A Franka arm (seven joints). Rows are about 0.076 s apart.
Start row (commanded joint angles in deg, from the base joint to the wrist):
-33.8, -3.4, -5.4, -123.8, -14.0, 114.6, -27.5
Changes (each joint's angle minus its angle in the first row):
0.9, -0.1, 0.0, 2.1, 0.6, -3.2, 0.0
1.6, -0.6, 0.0, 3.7, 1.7, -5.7, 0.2
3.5, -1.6, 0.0, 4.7, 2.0, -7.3, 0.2
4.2, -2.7, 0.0, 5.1, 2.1, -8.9, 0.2
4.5, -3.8, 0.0, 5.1, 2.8, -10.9, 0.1
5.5, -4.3, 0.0, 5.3, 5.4, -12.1, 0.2
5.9, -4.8, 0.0, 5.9, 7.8, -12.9, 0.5
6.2, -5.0, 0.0, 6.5, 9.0, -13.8, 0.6
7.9, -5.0, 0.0, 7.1, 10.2, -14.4, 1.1
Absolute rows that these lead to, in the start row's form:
-32.9, -3.5, -5.4, -121.7, -13.4, 111.4, -27.5
-32.2, -4.0, -5.4, -120.1, -12.3, 108.9, -27.3
-30.3, -5.0, -5.4, -119.1, -12.0, 107.3, -27.3
-29.6, -6.1, -5.4, -118.7, -11.9, 105.7, -27.3
-29.3, -7.2, -5.4, -118.7, -11.2, 103.7, -27.4
-28.3, -7.7, -5.4, -118.5, -8.6, 102.5, -27.3
-27.9, -8.2, -5.4, -117.9, -6.2, 101.7, -27.0
-27.6, -8.4, -5.4, -117.3, -5.0, 100.8, -26.9
-25.9, -8.4, -5.4, -116.7, -3.8, 100.2, -26.4

